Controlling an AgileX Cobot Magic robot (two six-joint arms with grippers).
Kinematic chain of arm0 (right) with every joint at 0, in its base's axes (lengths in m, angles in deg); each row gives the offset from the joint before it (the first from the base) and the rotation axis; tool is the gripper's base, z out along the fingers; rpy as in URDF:
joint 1: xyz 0 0 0.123 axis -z
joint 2: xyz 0 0 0 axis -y
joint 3: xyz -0.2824 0 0.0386 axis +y
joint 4: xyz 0.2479 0 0.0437 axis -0.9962 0 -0.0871
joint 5: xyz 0 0 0 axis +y
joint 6: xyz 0.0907 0 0.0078 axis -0.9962 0 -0.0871
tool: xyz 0 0 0 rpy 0 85 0
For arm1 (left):
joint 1: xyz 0 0 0.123 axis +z
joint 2: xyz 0 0 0 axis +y
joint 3: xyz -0.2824 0 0.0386 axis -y
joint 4: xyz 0.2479 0 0.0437 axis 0.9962 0 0.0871
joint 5: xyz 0 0 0 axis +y
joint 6: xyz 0.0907 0 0.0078 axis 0.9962 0 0.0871
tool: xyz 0 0 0 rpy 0 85 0
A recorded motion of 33 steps. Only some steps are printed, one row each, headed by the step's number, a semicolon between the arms.
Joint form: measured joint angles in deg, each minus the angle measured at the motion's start. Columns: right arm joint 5, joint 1, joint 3, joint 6, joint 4, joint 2; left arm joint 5, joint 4, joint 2, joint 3, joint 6, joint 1.
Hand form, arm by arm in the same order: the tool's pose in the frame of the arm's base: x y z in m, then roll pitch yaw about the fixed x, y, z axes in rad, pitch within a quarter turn. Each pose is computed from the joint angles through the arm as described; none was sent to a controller.
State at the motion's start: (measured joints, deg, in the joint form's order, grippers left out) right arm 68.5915 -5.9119 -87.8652 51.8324 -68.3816 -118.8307; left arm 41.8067 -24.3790 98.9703 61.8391 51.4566 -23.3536
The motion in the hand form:
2: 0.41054 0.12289 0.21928 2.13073 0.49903 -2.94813; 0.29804 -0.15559 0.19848 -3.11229 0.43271 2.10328
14: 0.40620 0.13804 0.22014 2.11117 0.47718 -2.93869; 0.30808 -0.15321 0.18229 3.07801 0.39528 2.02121
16: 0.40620 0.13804 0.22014 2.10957 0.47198 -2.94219; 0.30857 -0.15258 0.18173 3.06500 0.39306 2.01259
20: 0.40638 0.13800 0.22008 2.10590 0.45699 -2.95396; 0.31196 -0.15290 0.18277 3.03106 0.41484 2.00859
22: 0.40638 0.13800 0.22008 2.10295 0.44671 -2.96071; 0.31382 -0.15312 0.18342 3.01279 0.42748 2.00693
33: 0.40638 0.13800 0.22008 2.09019 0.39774 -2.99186; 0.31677 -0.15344 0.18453 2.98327 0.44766 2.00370
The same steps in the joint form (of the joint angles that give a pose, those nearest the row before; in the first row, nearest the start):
2: 0.00 -0.14 0.00 -0.12 -0.13 0.00; -0.80 0.00 0.00 0.00 1.21 0.00
14: 0.00 -2.21 0.00 -1.64 -0.82 0.00; -4.88 4.61 2.76 0.00 2.63 0.00
16: 0.00 -2.21 0.00 -1.99 -0.82 0.00; -5.41 5.22 2.78 -0.13 2.63 0.00
20: -0.12 -2.21 0.00 -3.03 -0.82 0.00; -7.65 5.33 2.77 -0.13 2.63 0.00
22: -0.12 -2.21 0.00 -3.72 -0.82 0.00; -8.90 5.34 2.78 -0.13 2.63 0.00
33: -0.12 -2.21 0.00 -6.96 -0.82 0.00; -10.89 5.33 2.78 -0.13 2.63 0.00

